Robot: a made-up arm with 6 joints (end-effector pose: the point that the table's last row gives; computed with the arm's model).
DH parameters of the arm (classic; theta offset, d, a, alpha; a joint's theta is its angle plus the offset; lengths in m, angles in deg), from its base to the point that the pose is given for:
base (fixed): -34.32 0 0.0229 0
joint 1: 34.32 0.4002 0.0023 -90
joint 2: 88.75 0 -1.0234 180
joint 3: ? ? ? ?
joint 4: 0 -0.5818 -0.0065 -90
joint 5: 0 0.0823 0.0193 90
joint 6: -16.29 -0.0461 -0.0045 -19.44
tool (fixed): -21.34 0.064 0 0
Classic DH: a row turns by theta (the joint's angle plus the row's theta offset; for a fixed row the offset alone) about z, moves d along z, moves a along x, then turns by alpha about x.
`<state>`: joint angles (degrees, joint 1 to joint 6).
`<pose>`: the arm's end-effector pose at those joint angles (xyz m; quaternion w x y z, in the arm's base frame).
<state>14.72 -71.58 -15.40 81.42 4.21 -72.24</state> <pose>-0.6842 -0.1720 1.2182 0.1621 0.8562 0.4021 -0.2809</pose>
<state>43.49 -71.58 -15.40 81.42 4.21 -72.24</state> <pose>-0.5208 -0.4908 1.2182 0.2268 0.7295 0.6022 -0.2319</pose>
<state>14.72 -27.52 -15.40 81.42 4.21 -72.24</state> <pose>0.0627 0.0242 1.4906 0.0859 0.6763 0.4048 -0.6094</pose>
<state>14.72 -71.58 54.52 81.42 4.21 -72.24</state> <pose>-1.3148 -0.3377 1.1190 0.2310 0.8810 0.2807 0.3028</pose>
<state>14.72 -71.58 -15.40 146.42 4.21 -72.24</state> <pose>-0.7068 -0.0736 1.2161 0.2895 0.8761 -0.1366 -0.3605</pose>
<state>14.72 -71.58 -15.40 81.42 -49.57 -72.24</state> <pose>-0.7093 -0.1521 1.1964 0.2826 -0.8743 -0.2676 0.2900</pose>
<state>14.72 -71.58 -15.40 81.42 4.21 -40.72</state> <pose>-0.6944 -0.1704 1.2240 0.2336 0.9087 0.1448 -0.3142</pose>
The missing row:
joint 3: -1.25 -0.0723 0.0059 90
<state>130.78 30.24 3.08 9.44 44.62 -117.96</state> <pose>-0.6451 0.7606 1.0008 0.1163 0.6553 -0.5811 0.4684</pose>
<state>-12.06 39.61 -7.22 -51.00 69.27 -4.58</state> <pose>0.9778 -0.1988 0.7009 0.4694 -0.8179 -0.1769 0.2818</pose>
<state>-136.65 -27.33 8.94 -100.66 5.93 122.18</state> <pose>0.0625 -0.0828 1.5720 0.4330 -0.4817 0.7318 0.2119</pose>
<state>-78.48 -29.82 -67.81 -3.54 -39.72 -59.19</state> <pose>-0.0216 0.0925 0.9204 0.9611 -0.2557 -0.1025 0.0191</pose>
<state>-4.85 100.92 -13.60 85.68 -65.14 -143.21</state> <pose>0.8591 -0.0101 -0.2942 0.5411 -0.2638 0.3874 0.6982</pose>
